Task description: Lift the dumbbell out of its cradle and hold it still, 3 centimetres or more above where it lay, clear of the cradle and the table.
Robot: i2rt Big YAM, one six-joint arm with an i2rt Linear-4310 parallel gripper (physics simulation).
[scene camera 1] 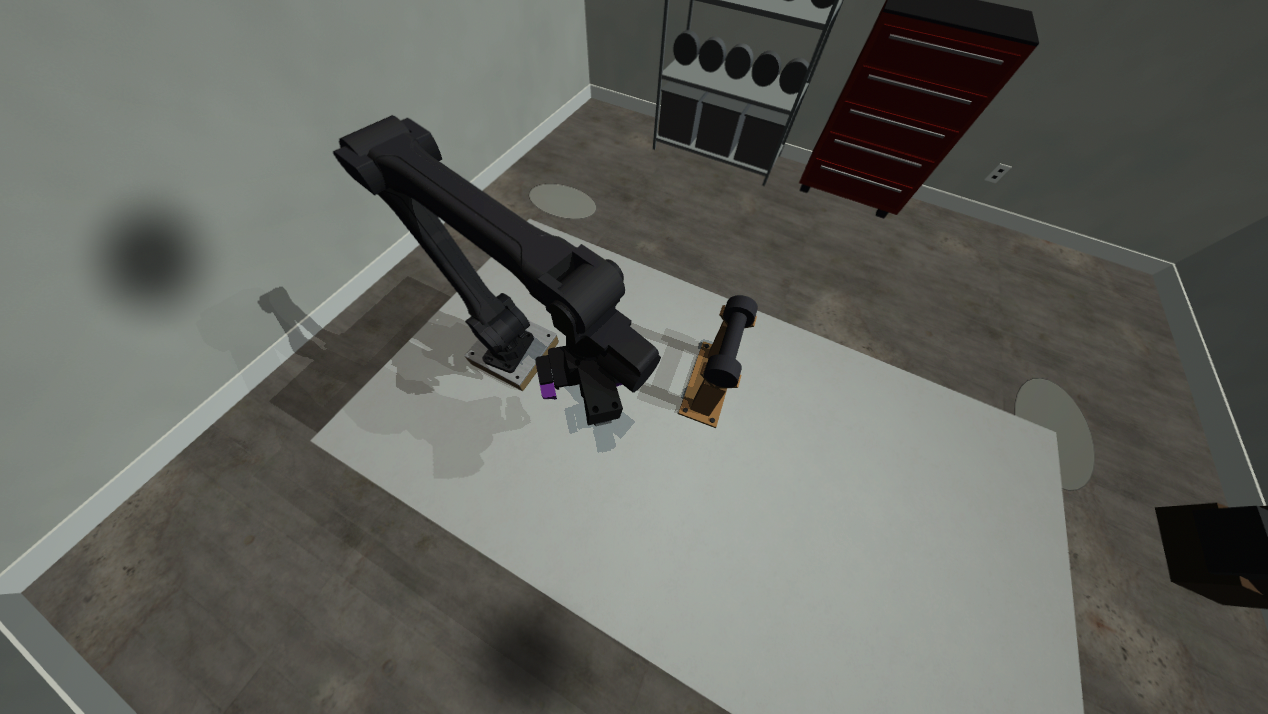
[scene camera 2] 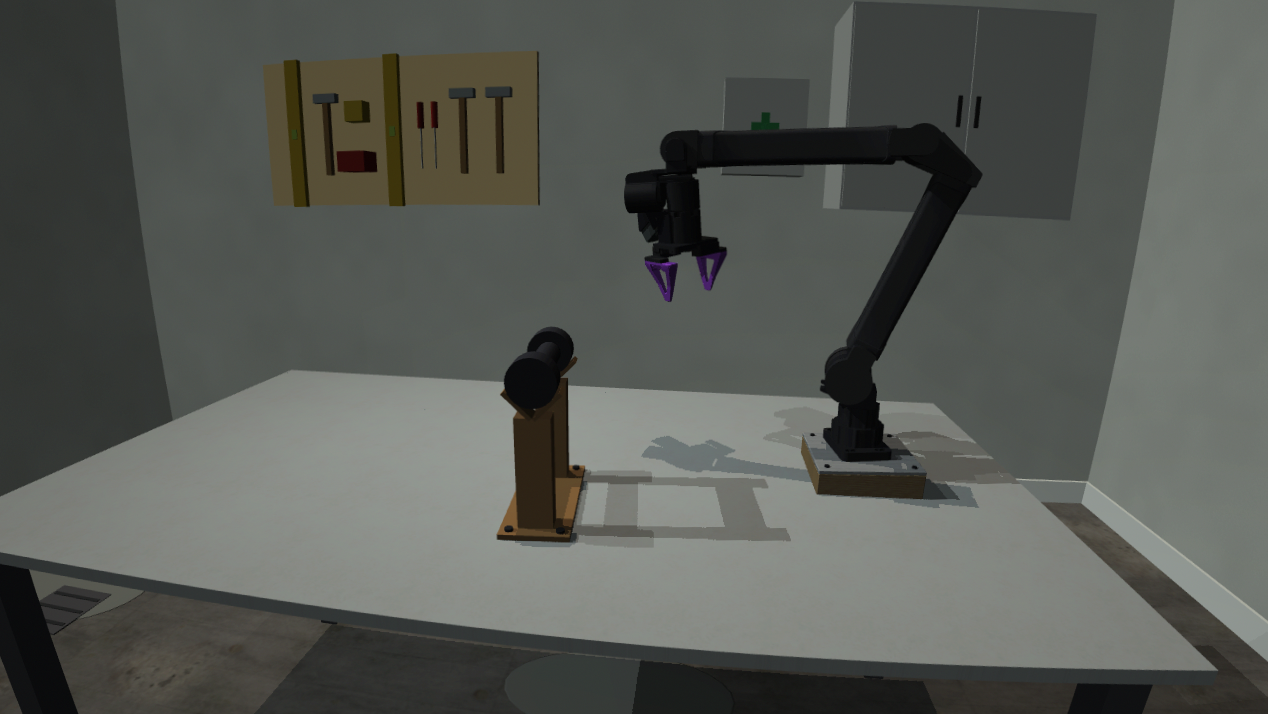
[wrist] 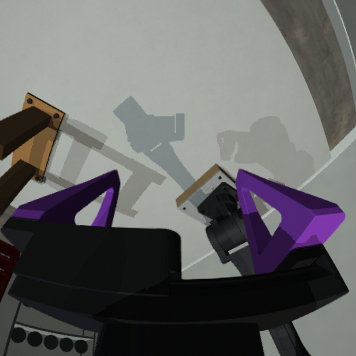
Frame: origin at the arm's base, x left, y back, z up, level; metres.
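Where they show: gripper, fingertip midpoint: [scene camera 2: 688, 295] [wrist: 177, 175]; arm's base, link origin: [scene camera 1: 509, 349] [scene camera 2: 855, 447] [wrist: 218, 200].
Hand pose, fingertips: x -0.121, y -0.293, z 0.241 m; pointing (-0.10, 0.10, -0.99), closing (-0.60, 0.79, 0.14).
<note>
Things, the pixels of their top centre, and the offset from my fingertips. Level surfaces: height alone.
- black dumbbell, top centre: [scene camera 2: 542, 340] [scene camera 1: 736, 331] dx +0.248, dy -0.228, dz -0.031 m
- cradle, top centre: [scene camera 2: 542, 371] [scene camera 1: 730, 342] dx +0.248, dy -0.228, dz -0.078 m
- white table, surface height: dz -0.285 m
A black dumbbell [scene camera 1: 732, 340] [scene camera 2: 548, 360] lies across the top of a wooden cradle, its bar resting between two uprights. The cradle [scene camera 1: 707, 398] [scene camera 2: 535, 474] [wrist: 44, 145] has an orange-brown base plate bolted to the table. The dumbbell does not show in the wrist view. My gripper [scene camera 2: 688, 295] [wrist: 177, 175] is open and empty, its purple fingers pointing down. It hangs well above the table, higher than the dumbbell and between the cradle and the arm's base. In scene camera 1, the arm hides most of the fingers.
The white table [scene camera 1: 798, 532] [scene camera 2: 354, 549] carries the cradle and the arm's base [scene camera 1: 521, 371] [scene camera 2: 869, 481] [wrist: 200, 192]. Shadows of the cradle and arm fall between them. A shelf rack, a red drawer cabinet [scene camera 1: 918, 106] and a tool board [scene camera 2: 505, 190] stand or hang beyond the table.
</note>
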